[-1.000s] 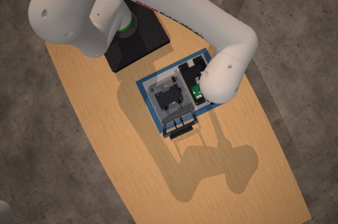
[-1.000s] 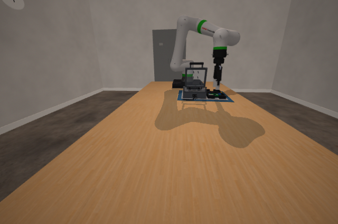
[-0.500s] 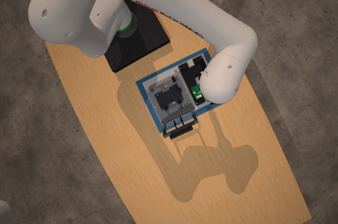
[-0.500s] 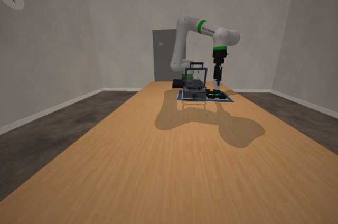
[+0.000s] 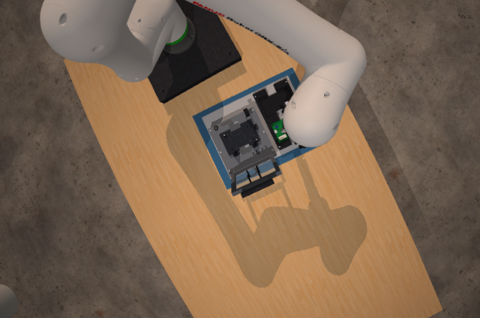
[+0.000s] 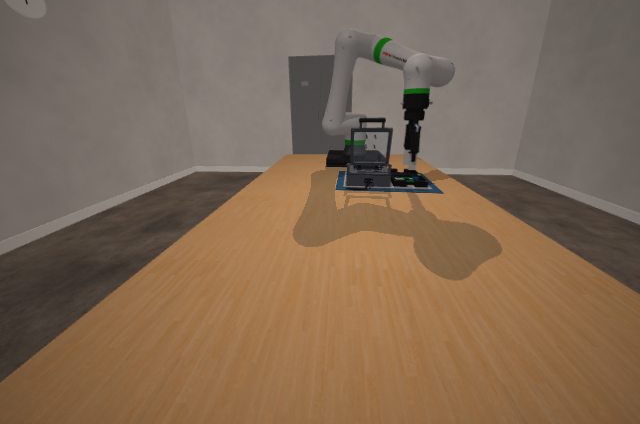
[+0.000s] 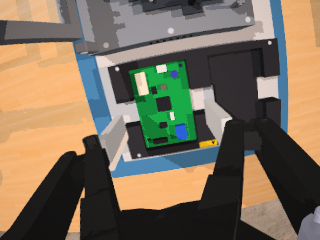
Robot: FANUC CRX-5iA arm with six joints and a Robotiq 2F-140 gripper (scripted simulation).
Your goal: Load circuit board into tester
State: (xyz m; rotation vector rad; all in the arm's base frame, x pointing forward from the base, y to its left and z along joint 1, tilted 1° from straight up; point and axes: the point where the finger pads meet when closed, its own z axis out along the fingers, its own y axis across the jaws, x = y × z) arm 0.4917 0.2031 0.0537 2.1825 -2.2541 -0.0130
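The green circuit board lies 80 mm below my hand. Also, from my hand: clear lid 80 mm ahead, 170 mm to the right, 80 mm above; then black latch hook 110 mm behind, 110 mm to the right, 10 mm below; then tester 10 mm behind, 130 mm to the right, 20 mm above.
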